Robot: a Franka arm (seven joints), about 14 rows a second.
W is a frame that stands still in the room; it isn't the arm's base.
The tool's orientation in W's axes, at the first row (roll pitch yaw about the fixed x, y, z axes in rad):
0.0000 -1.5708 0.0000
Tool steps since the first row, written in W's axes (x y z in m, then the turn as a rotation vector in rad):
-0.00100 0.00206 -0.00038 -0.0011 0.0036 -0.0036
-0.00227 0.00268 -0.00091 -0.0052 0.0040 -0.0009
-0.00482 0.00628 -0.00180 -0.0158 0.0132 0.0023
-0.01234 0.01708 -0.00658 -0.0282 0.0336 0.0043
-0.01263 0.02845 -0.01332 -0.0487 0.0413 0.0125
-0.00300 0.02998 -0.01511 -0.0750 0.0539 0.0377
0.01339 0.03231 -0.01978 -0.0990 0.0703 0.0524
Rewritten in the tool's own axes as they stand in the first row. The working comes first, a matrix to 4 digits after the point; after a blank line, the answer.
The tool's axes in the first row as the columns of a matrix, in W's axes (used below as rounded here):
0.0000 0.0000 -1.0000
0.0000 1.0000 0.0000
1.0000 0.0000 0.0000

-0.00038 0.00206 0.00100 -0.0036 0.0036 0.0011
-0.00091 0.00268 0.00227 -0.0009 0.0040 0.0052
-0.00180 0.00628 0.00482 0.0023 0.0132 0.0158
-0.00658 0.01708 0.01234 0.0043 0.0336 0.0282
-0.01332 0.02845 0.01263 0.0125 0.0413 0.0487
-0.01511 0.02998 0.00300 0.0377 0.0539 0.0750
-0.01978 0.03231 -0.01339 0.0524 0.0703 0.0990

